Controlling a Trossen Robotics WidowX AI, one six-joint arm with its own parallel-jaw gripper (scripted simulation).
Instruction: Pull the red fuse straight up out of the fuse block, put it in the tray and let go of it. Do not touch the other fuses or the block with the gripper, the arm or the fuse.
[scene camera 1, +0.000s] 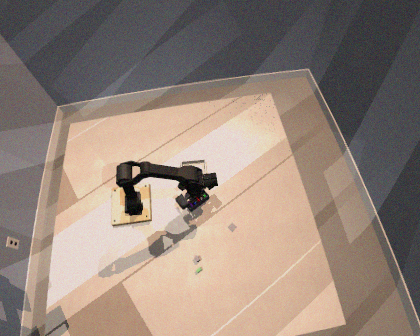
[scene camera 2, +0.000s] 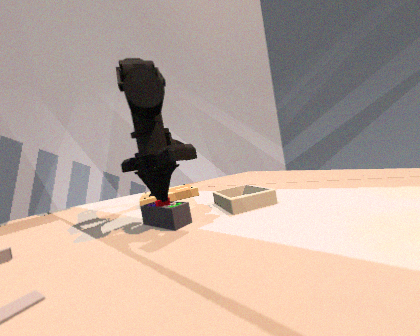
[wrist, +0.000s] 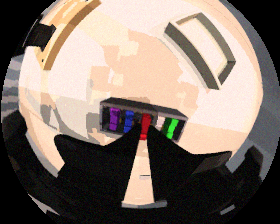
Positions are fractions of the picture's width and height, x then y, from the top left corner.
Scene:
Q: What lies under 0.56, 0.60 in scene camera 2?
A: A tray.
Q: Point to my gripper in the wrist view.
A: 0.52, 0.57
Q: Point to my gripper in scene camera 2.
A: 0.39, 0.60

